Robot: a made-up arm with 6 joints.
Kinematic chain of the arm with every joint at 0, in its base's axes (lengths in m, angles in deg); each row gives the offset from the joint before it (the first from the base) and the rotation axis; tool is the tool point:
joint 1: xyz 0 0 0.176 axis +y
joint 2: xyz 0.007 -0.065 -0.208 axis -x
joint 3: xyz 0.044 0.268 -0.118 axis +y
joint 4: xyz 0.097 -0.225 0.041 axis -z
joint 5: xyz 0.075 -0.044 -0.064 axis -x
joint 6: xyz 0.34 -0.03 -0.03 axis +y
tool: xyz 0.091 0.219 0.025
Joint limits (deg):
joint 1: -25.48..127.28
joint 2: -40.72..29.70
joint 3: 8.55..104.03
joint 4: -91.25..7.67
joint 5: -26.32..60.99
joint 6: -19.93..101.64
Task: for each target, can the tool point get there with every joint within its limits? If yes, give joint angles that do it. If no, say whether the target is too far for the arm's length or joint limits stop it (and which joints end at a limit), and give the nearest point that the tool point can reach.
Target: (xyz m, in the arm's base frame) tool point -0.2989 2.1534 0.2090
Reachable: no: too far | nearest point -0.3396 0.6485 0.2135 | short by 1.505 m
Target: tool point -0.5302 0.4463 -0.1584
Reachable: yes | joints 40.66 -25.80 92.50 -24.42 26.12 90.89
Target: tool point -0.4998 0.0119 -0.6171
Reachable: yes | joints 21.51 10.13 91.96 -14.59 50.37 32.61
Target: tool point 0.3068 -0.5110 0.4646
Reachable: no: joint limits stop it (at a limit: joint 1, joint 2, joint 3, joint 4, joint 5, joint 6) | nearest point 0.7024 -0.3464 -0.1017 | short by 0.710 m
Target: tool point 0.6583 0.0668 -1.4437
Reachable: no: too far | nearest point 0.3660 0.0003 -0.7244 | short by 0.779 m
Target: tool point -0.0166 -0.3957 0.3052
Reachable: no: joint limits stop it (at a limit: joint 1, joint 2, joint 3, joint 4, joint 5, joint 6) | nearest point -0.3264 -0.4009 0.8176 | short by 0.599 m
